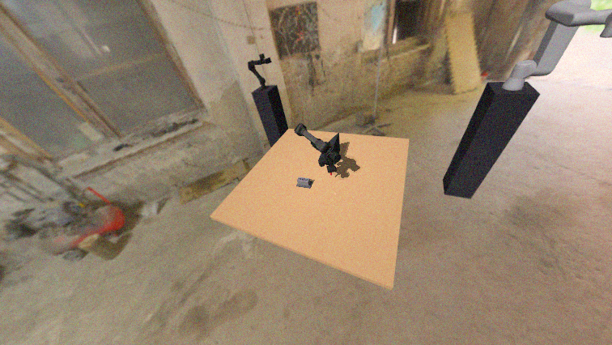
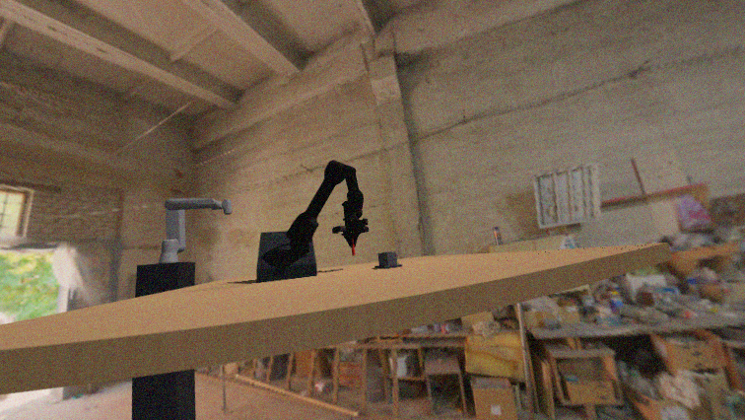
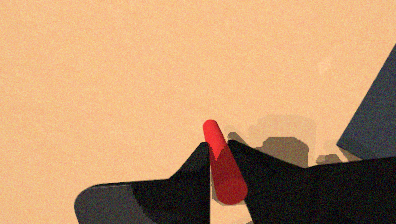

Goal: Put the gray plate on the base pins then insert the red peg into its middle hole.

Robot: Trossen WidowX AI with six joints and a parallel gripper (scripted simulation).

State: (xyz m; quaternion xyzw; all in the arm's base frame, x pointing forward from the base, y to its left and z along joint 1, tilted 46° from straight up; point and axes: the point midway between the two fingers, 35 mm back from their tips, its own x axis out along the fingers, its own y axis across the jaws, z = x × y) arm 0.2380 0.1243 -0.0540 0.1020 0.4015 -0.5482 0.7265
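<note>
My gripper tip is 100 mm short of the gray plate, 200 mm to the left of it and 50 mm above it. Round my gripper tip: red peg: right at my gripper tip; dark base: 100 mm ahead, 200 mm to the right, 90 mm below.
</note>
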